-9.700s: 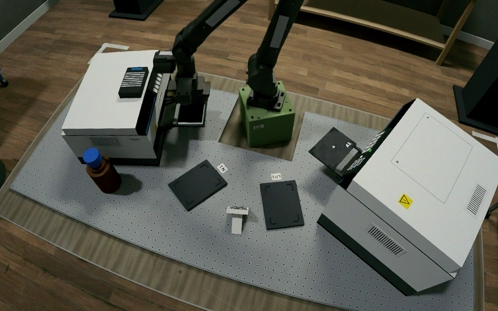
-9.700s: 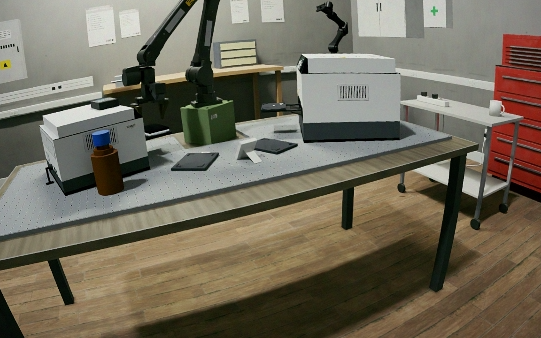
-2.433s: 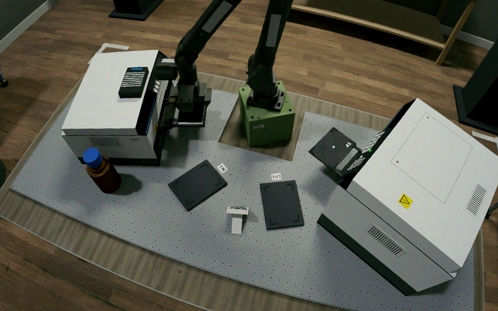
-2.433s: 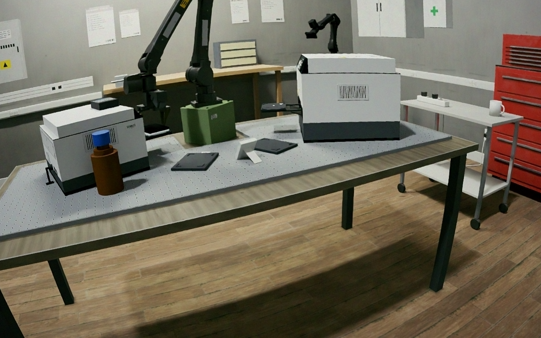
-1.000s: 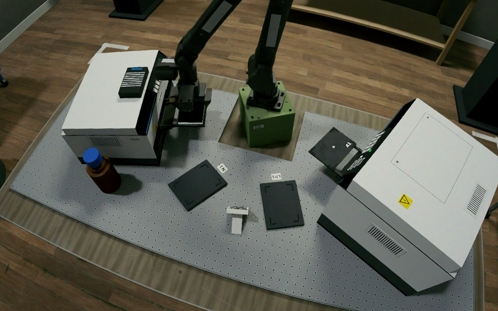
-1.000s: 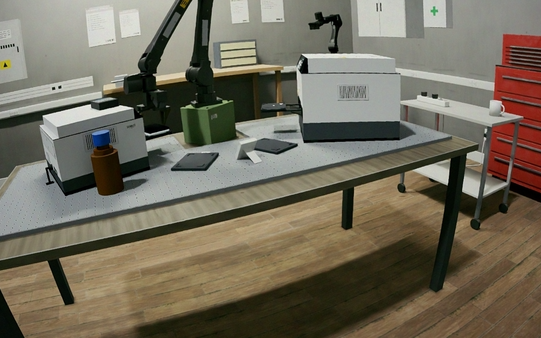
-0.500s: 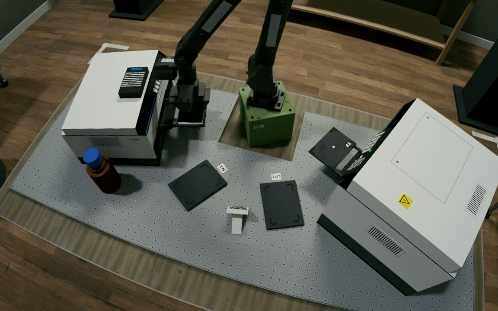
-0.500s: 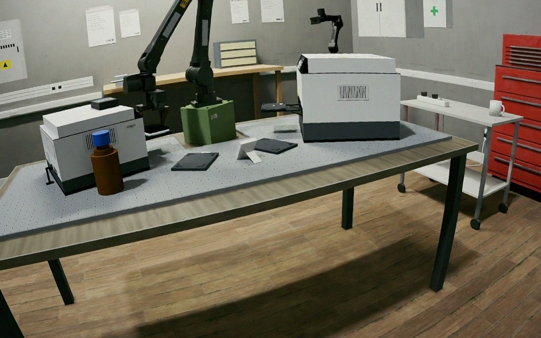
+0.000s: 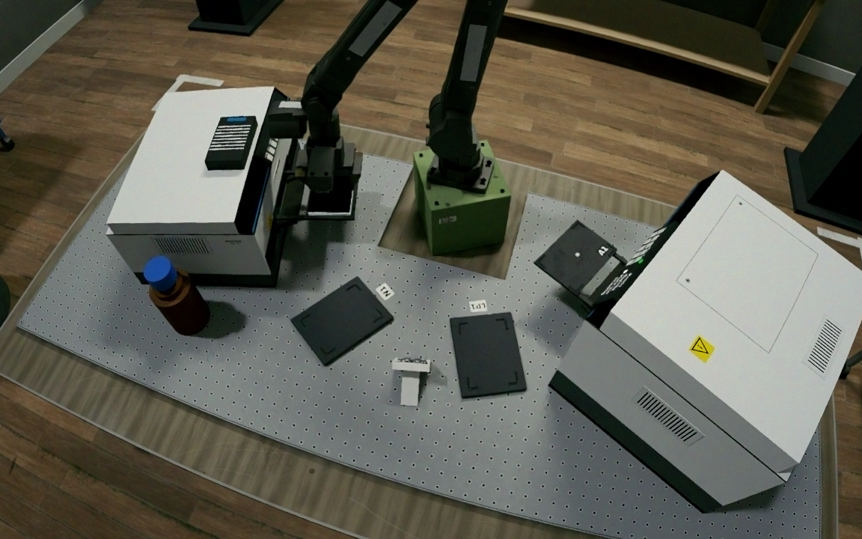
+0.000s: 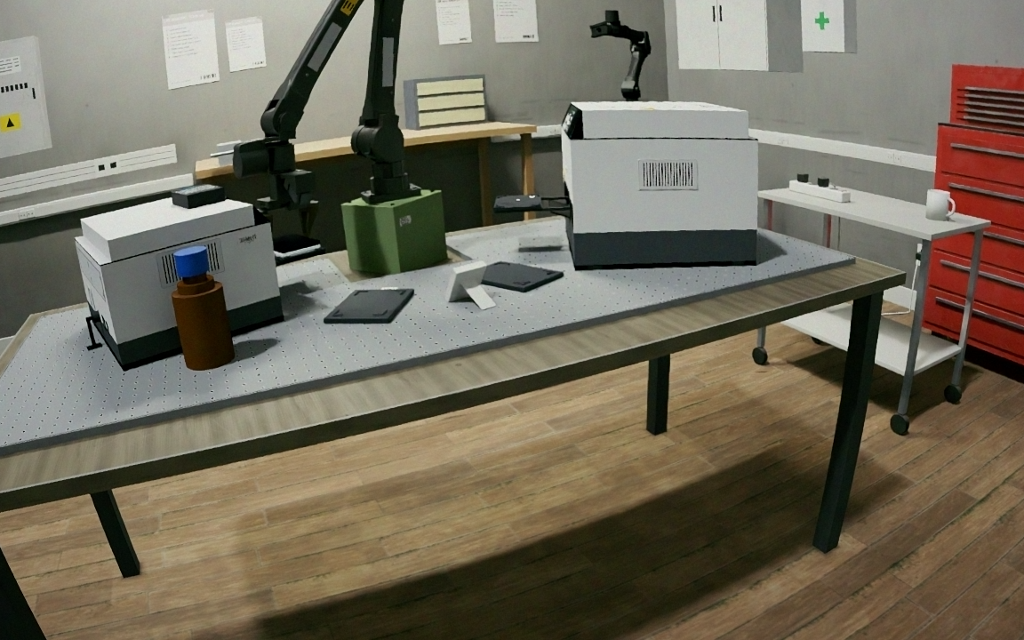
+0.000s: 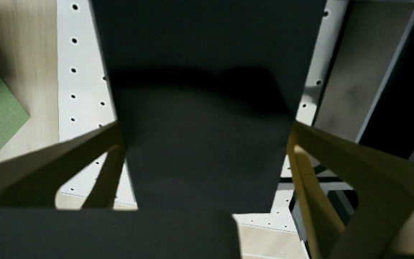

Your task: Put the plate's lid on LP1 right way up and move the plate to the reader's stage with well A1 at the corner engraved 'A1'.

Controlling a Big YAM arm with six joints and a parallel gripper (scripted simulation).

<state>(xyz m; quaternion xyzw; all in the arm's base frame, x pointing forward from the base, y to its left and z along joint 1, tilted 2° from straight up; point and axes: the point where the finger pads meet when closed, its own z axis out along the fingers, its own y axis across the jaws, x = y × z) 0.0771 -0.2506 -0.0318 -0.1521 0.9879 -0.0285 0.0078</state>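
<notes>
Now: hand 1 cm above the dark lid. The rest, counted from my hand: brown capped bottle 33 cm ahead, 20 cm to the right, 1 cm above; well plate 1 cm below; N1 nest 24 cm ahead, 11 cm to the left, 10 cm below.
</notes>
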